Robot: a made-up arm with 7 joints.
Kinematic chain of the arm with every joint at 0, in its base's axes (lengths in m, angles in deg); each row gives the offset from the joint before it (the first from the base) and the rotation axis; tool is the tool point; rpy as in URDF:
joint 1: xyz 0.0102 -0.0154 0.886 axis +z
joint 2: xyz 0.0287 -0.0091 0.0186 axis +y
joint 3: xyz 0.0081 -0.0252 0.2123 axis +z
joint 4: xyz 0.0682 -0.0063 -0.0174 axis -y
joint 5: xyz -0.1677 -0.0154 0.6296 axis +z
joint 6: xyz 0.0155 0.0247 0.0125 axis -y
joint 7: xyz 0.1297 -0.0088 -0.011 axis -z
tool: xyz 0.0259 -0.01 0.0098 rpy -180 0 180
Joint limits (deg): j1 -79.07..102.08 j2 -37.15..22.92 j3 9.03..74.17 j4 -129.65..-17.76 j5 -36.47..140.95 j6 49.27..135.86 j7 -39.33..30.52
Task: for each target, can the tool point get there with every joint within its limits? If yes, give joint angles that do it. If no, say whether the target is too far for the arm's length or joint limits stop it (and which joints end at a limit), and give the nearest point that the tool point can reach.
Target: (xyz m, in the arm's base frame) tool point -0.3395 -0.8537 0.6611
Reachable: no: joint limits stop it (at a limit: joint 1, joint 3, joint 4, joint 6, joint 7) | nearest point 0.1214 -0.7783 0.6566 | short by 0.467 m
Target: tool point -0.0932 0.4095 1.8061
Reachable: yes | joints 18.92 -20.32 57.15 -49.43 2.74 95.83 -11.91
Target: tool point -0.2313 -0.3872 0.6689
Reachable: no: joint limits stop it (at a limit: joint 1, joint 3, joint 4, joint 5, joint 6, joint 7) | nearest point 0.1095 -0.6167 0.4337 | short by 0.473 m
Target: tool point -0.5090 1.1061 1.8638
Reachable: no: too far | nearest point -0.3199 0.7383 1.5527 | short by 0.518 m
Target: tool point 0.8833 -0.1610 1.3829
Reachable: yes | joints -31.87 17.65 30.90 -61.85 30.42 81.50 -18.31
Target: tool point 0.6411 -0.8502 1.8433
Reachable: no: too far | nearest point 0.4833 -0.6414 1.6083 | short by 0.352 m
